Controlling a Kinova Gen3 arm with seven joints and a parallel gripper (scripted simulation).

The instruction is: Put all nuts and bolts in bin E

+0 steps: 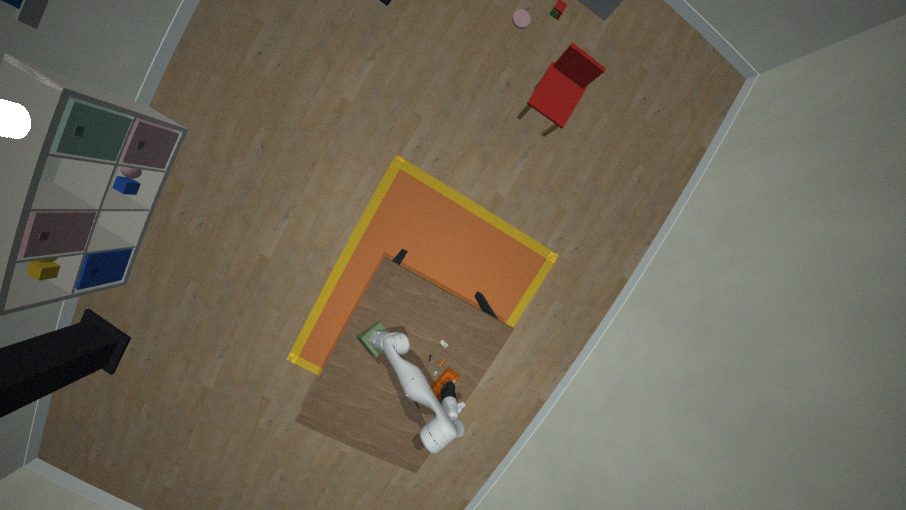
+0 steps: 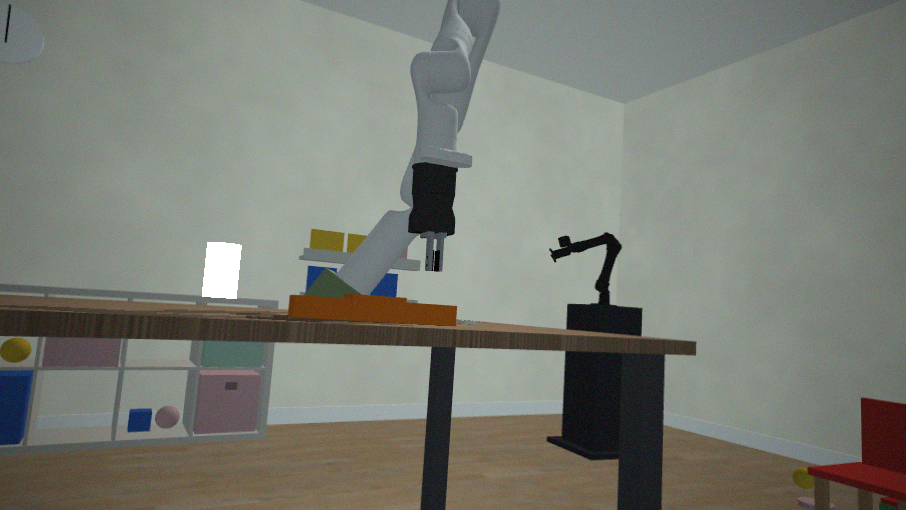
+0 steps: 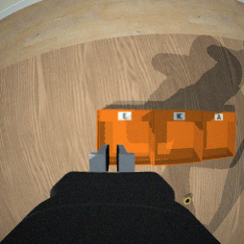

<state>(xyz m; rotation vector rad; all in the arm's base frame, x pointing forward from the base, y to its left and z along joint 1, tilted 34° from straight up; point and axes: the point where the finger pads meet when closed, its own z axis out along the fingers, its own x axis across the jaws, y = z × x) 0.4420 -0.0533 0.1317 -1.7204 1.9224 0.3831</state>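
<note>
Right now my hand is 15 cm past the dark bolt, 2 cm to the right of it and 10 cm above it. From my hand the other things lie so: orange marker (8 cm behind, 3 cm to the left, 10 cm below); then orange bin (1 cm ahead, 10 cm to the right, 9 cm below); then white sharpener-like piece (7 cm behind, 5 cm to the right, 10 cm below).
</note>
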